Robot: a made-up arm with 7 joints.
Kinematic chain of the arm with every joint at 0, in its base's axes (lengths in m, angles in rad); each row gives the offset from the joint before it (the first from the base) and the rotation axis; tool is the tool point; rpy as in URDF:
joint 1: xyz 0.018 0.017 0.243 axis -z
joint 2: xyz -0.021 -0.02 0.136 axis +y
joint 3: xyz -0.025 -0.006 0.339 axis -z
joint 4: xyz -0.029 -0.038 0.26 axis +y
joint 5: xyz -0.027 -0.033 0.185 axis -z
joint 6: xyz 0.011 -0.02 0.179 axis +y
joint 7: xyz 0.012 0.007 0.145 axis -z
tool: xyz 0.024 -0.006 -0.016 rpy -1.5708 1.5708 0
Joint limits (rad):
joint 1: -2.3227..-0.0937
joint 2: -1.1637..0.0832
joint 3: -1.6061..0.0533
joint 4: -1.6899..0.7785
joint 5: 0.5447..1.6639
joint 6: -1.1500..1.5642
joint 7: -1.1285..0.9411
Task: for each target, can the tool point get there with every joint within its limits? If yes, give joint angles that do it. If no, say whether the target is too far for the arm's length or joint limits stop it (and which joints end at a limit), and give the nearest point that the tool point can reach.
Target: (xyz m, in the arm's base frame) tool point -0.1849 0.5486 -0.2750
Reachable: no: joint limits stop it (at a limit: joint 1, joint 2, joint 3, joint 4, joint 6, joint 7) | nearest point -0.5975 -0.0412 0.1201 | short by 0.821 m
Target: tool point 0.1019 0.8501 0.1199
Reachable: no: joint limits stop it (at a limit: joint 1, joint 2, joint 3, joint 4, joint 5, joint 7) | nearest point 0.2202 0.4805 0.8364 | short by 0.815 m
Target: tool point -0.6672 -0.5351 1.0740
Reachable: yes | joints -0.5224 -0.7578 -0.1645 -0.1337 1.3900 -0.2265 -0.3103
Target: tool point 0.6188 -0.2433 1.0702
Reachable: yes | joints -1.8489 -0.5341 -1.3204 -1.1719 0.9649 0.3847 -0.2364
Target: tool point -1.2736 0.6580 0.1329
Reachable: no: too far | nearest point -0.9275 -0.0461 0.3106 | short by 0.804 m
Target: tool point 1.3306 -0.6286 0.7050
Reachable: no: too far | nearest point 0.9401 -0.5145 0.6500 | short by 0.410 m
